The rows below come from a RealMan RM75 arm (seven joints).
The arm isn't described. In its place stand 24 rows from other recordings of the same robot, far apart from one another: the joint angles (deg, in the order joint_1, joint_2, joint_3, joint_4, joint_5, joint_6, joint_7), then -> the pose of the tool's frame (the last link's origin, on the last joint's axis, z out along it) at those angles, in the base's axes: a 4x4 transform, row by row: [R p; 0 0 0 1], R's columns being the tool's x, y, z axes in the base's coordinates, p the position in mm.
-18.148 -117.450 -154.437 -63.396 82.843 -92.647 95.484 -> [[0.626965 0.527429 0.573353 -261.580], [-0.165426 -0.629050 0.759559 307.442], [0.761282 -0.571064 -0.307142 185.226], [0 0 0 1]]
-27.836 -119.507 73.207 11.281 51.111 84.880 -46.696 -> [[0.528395 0.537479 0.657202 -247.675], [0.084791 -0.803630 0.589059 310.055], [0.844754 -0.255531 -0.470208 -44.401], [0 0 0 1]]
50.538 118.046 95.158 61.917 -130.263 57.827 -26.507 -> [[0.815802 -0.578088 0.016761 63.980], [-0.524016 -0.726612 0.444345 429.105], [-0.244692 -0.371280 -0.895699 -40.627], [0 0 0 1]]
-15.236 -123.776 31.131 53.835 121.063 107.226 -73.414 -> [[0.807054 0.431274 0.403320 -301.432], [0.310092 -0.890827 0.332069 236.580], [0.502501 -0.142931 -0.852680 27.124], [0 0 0 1]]
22.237 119.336 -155.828 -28.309 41.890 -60.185 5.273 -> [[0.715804 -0.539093 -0.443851 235.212], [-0.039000 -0.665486 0.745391 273.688], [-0.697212 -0.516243 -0.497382 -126.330], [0 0 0 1]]
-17.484 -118.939 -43.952 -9.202 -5.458 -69.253 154.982 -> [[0.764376 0.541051 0.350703 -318.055], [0.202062 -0.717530 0.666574 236.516], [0.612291 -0.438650 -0.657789 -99.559], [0 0 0 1]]
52.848 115.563 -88.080 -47.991 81.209 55.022 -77.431 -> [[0.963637 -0.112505 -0.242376 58.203], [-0.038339 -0.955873 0.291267 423.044], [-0.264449 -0.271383 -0.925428 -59.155], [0 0 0 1]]
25.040 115.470 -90.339 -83.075 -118.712 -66.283 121.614 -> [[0.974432 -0.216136 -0.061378 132.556], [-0.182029 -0.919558 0.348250 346.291], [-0.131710 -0.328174 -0.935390 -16.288], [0 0 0 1]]
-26.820 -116.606 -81.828 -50.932 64.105 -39.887 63.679 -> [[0.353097 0.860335 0.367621 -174.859], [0.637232 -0.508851 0.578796 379.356], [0.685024 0.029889 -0.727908 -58.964], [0 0 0 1]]
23.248 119.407 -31.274 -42.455 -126.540 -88.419 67.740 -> [[0.889629 -0.411931 -0.197162 326.145], [-0.301153 -0.853719 0.424818 293.571], [-0.343317 -0.318554 -0.883548 17.038], [0 0 0 1]]
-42.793 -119.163 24.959 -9.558 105.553 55.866 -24.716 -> [[0.894784 0.337607 0.292204 -253.355], [0.139538 -0.833091 0.535246 330.531], [0.424136 -0.438156 -0.792545 -126.892], [0 0 0 1]]
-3.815 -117.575 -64.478 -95.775 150.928 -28.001 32.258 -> [[0.956590 0.288050 0.044306 -147.224], [0.165706 -0.662638 0.730378 304.382], [0.239745 -0.691330 -0.681605 -46.169], [0 0 0 1]]
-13.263 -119.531 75.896 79.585 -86.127 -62.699 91.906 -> [[0.893297 0.226277 0.388355 -171.218], [-0.039375 -0.821316 0.569113 341.295], [0.447740 -0.523678 -0.724769 35.032], [0 0 0 1]]
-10.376 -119.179 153.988 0.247 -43.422 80.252 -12.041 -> [[0.800939 0.567855 0.189836 -372.412], [0.083609 -0.420022 0.903654 203.724], [0.592879 -0.707900 -0.383890 -42.683], [0 0 0 1]]
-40.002 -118.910 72.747 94.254 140.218 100.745 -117.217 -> [[0.967769 -0.083870 -0.237464 -89.853], [-0.014293 -0.959689 0.280702 348.214], [-0.251434 -0.268260 -0.929956 44.730], [0 0 0 1]]
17.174 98.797 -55.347 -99.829 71.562 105.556 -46.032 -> [[0.892981 -0.439450 0.097312 188.805], [-0.440319 -0.808109 0.391253 288.517], [-0.093298 -0.392229 -0.915124 191.324], [0 0 0 1]]
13.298 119.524 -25.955 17.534 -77.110 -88.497 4.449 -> [[0.662477 -0.702393 -0.260322 327.956], [-0.020948 -0.364757 0.930867 191.966], [-0.748789 -0.611225 -0.256357 -70.746], [0 0 0 1]]
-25.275 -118.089 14.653 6.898 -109.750 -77.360 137.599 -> [[0.415582 0.880234 0.229083 -345.222], [-0.110088 -0.201332 0.973317 325.790], [0.902869 -0.429713 0.013233 45.236], [0 0 0 1]]
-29.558 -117.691 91.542 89.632 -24.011 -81.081 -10.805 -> [[0.441725 0.768140 -0.463508 -159.124], [0.872323 -0.247038 0.421929 354.473], [0.209596 -0.590705 -0.779190 3.702], [0 0 0 1]]
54.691 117.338 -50.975 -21.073 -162.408 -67.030 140.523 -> [[0.446887 -0.763980 0.465431 263.822], [-0.874673 -0.482319 0.048124 386.276], [0.187721 -0.428605 -0.883775 -52.086], [0 0 0 1]]
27.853 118.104 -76.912 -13.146 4.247 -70.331 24.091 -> [[0.508504 -0.828996 -0.232784 308.392], [0.297876 -0.084292 0.950876 370.217], [-0.807894 -0.552865 0.204075 62.499], [0 0 0 1]]
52.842 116.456 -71.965 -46.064 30.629 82.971 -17.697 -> [[0.424911 -0.776927 0.464580 182.127], [-0.893592 -0.442041 0.078057 401.342], [0.144719 -0.448312 -0.882084 -23.570], [0 0 0 1]]
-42.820 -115.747 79.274 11.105 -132.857 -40.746 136.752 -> [[0.861182 0.491512 0.129542 -262.008], [0.217268 -0.586351 0.780376 426.633], [0.459521 -0.643901 -0.611745 -41.532], [0 0 0 1]]
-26.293 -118.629 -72.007 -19.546 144.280 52.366 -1.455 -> [[0.715482 0.697504 0.039659 -312.553], [-0.023969 -0.032226 0.999193 375.665], [0.698220 -0.715856 -0.006339 3.059], [0 0 0 1]]
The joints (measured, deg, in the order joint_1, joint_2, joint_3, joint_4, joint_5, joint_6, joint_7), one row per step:
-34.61, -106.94, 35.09, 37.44, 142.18, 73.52, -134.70
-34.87, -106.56, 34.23, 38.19, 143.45, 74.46, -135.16
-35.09, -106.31, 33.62, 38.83, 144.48, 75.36, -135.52
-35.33, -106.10, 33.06, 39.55, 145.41, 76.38, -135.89
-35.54, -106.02, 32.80, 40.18, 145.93, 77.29, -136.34
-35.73, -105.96, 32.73, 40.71, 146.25, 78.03, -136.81
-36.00, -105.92, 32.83, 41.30, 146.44, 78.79, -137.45
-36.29, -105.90, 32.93, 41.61, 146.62, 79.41, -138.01
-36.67, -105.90, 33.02, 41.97, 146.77, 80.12, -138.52
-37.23, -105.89, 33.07, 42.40, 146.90, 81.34, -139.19
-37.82, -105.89, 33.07, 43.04, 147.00, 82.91, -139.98
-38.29, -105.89, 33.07, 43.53, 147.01, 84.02, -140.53
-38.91, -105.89, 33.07, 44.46, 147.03, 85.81, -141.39
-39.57, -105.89, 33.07, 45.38, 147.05, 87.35, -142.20
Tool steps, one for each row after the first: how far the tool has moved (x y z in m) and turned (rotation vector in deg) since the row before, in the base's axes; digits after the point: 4 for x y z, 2 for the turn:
0.0002, 0.0006, 0.0065, -0.01, 0.57, 0.25
0.0006, 0.0002, 0.0046, -0.20, 0.42, 0.17
0.0013, 0.0002, 0.0043, -0.25, 0.31, 0.10
0.0020, 0.0003, 0.0025, -0.28, 0.02, 0.06
0.0021, 0.0005, 0.0018, -0.25, -0.02, 0.05
0.0031, 0.0011, 0.0015, -0.26, -0.09, 0.01
0.0027, 0.0009, 0.0004, -0.34, -0.16, 0.07
0.0036, 0.0014, 0.0004, -0.39, -0.20, -0.10
0.0054, 0.0016, 0.0002, -0.71, -0.50, -0.16
0.0064, 0.0014, 0.0006, -0.82, -0.64, -0.17
0.0050, 0.0013, 0.0006, -0.54, -0.46, -0.21
0.0074, 0.0014, 0.0015, -0.80, -0.63, -0.29
0.0074, 0.0019, 0.0017, -0.62, -0.47, -0.37

